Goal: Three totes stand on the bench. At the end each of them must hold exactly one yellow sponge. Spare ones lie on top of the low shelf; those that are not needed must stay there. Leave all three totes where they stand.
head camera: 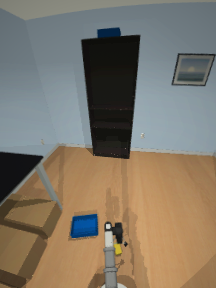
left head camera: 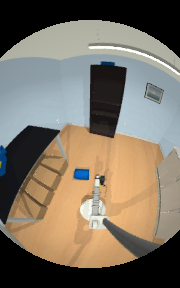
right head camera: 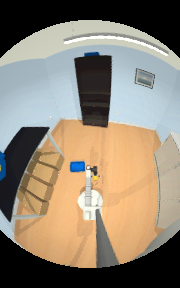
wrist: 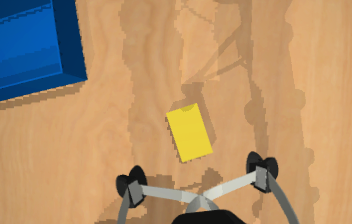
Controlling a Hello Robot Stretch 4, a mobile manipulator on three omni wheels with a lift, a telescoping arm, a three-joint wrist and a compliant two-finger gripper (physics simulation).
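Frame: origin at the robot's base, x ahead, y left, z up, level; centimetres.
Where they show: gripper, fingertip midpoint: (head camera: 118, 245) (left head camera: 99, 185) (right head camera: 94, 176) (wrist: 195, 172).
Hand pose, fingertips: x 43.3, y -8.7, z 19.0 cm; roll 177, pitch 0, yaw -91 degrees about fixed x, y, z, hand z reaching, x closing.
After its pixels a point has its place.
A yellow sponge (head camera: 117, 249) @[x 44.4, y -8.4, z 1.8 cm] (right head camera: 95, 178) @[x 42.6, y -10.0, z 1.4 cm] (wrist: 190, 133) @[x 45.8, y -8.8, z 1.8 cm] lies flat on the wooden floor, slightly turned. My gripper (head camera: 119, 243) @[x 43.3, y -8.7, z 19.0 cm] (wrist: 195, 172) @[x 43.3, y -8.7, z 19.0 cm] is open and empty above the floor; in the wrist view the sponge lies just beyond the fingertips, apart from both. Part of a blue tote (left head camera: 3, 154) @[x 30.1, y 132.3, z 96.6 cm] (right head camera: 2, 160) @[x 27.1, y 130.6, z 95.2 cm] with a bit of yellow shows on the black bench (head camera: 17, 170) @[x 77.4, y 72.8, z 88.7 cm] (left head camera: 35, 155) @[x 46.4, y 73.0, z 88.7 cm] (right head camera: 30, 150) @[x 51.7, y 72.8, z 88.7 cm] at the left edge. The other totes on the bench are out of view. I cannot make out spare sponges on a low shelf.
A blue tray (head camera: 84, 226) @[x 70.0, y 29.0, z -2.4 cm] (left head camera: 81, 174) @[x 69.2, y 27.6, z -2.4 cm] (right head camera: 77, 166) @[x 70.1, y 27.7, z -2.4 cm] (wrist: 30, 50) @[x 69.1, y 25.1, z -2.4 cm] stands on the floor left of the sponge. Brown cartons (head camera: 32, 215) (right head camera: 37, 185) stand under the bench. A tall dark bookcase (head camera: 111, 75) @[x 228.7, y -18.3, z 153.3 cm] is at the back wall. A pale cabinet (left head camera: 169, 195) @[x -1.9, y -146.2, z 40.4 cm] (right head camera: 167, 185) @[x -4.8, y -145.7, z 36.8 cm] stands at the right.
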